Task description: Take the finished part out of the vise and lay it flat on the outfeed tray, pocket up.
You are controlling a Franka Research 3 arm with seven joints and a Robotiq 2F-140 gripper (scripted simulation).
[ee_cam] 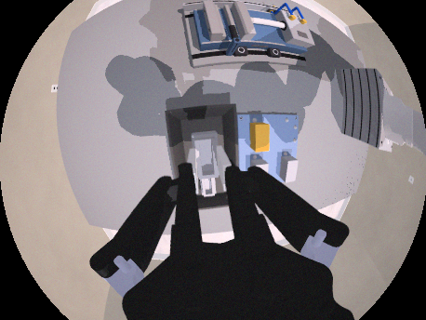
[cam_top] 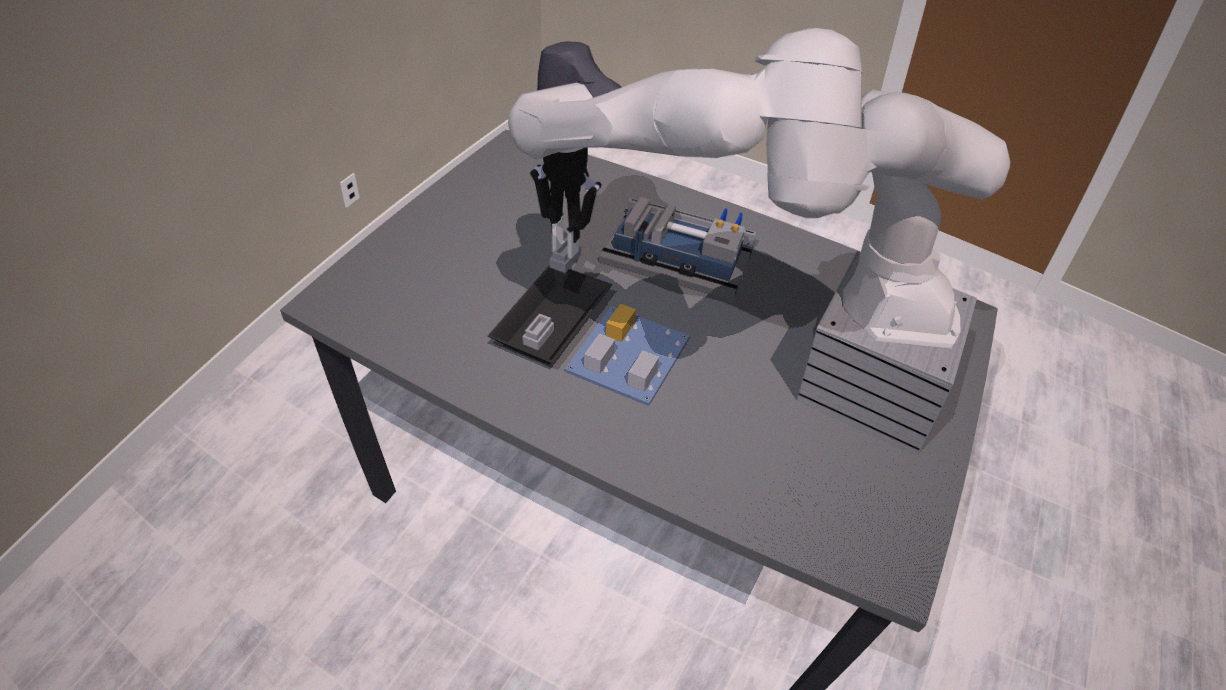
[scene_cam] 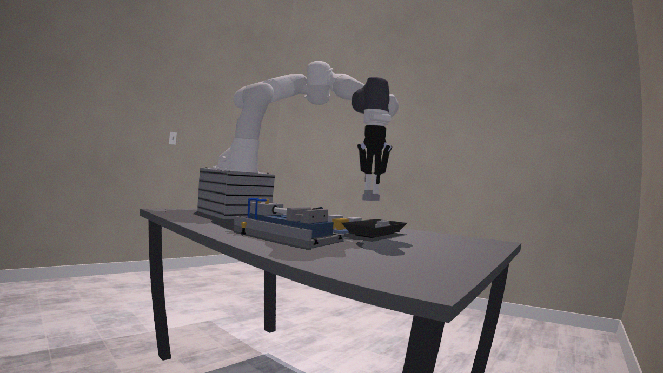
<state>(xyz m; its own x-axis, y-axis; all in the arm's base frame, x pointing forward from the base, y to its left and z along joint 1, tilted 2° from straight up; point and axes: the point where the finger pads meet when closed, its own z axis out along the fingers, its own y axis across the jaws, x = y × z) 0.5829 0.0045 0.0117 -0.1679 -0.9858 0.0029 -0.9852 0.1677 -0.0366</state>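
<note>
My hand is 160 mm above the yellow block, 120 mm past it and 30 mm to the right of it. Round my hand: grey rail 330 mm to the right, 180 mm behind, 150 mm below; then blue vise 240 mm to the right, 170 mm behind, 140 mm below; then blue plate 180 mm below, 150 mm behind, 80 mm to the left.
</note>
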